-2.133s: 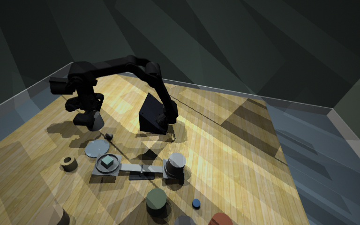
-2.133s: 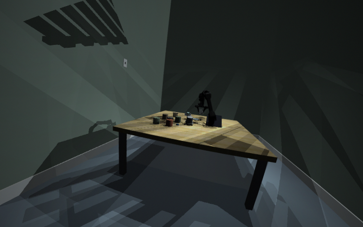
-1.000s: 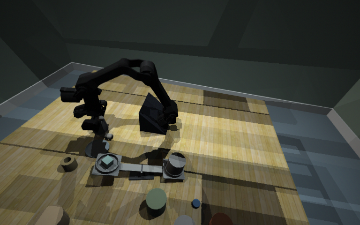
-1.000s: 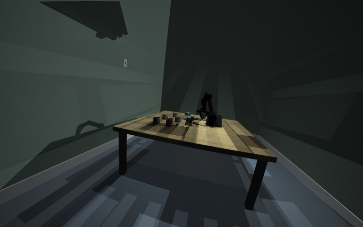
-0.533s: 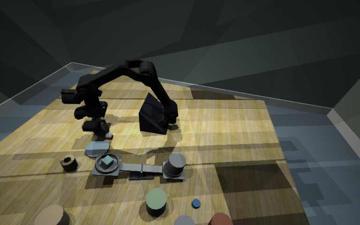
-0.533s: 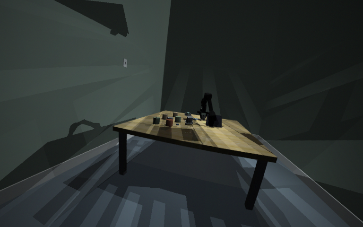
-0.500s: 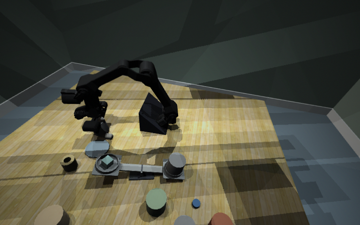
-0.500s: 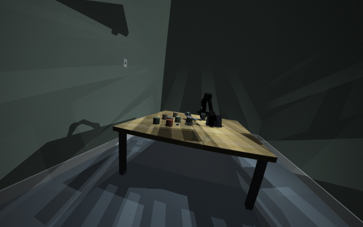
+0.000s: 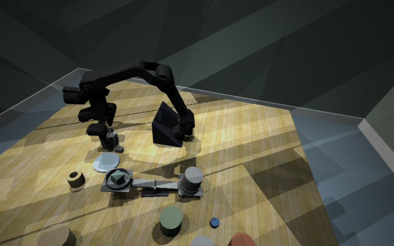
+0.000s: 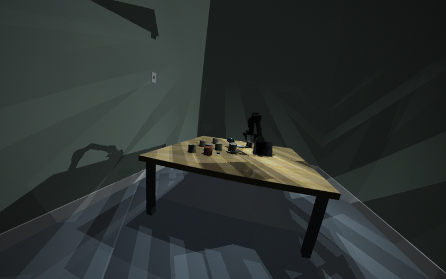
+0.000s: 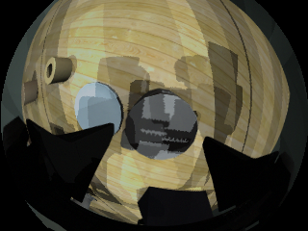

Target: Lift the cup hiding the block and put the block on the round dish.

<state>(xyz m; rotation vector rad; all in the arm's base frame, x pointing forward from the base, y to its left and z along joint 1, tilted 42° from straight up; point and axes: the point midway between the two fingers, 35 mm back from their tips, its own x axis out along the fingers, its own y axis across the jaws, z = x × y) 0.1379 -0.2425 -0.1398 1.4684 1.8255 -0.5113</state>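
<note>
Now: gripper tip 20 cm short of the teal block, 17 cm to the right of it and 2 cm below it. Also, from my gripper tip: blue disc 52 cm to the left, 22 cm ahead, 6 cm below; then pale round dish 10 cm ahead, 7 cm below, 4 cm to the left; then tan ring 21 cm ahead, 5 cm below.
</note>
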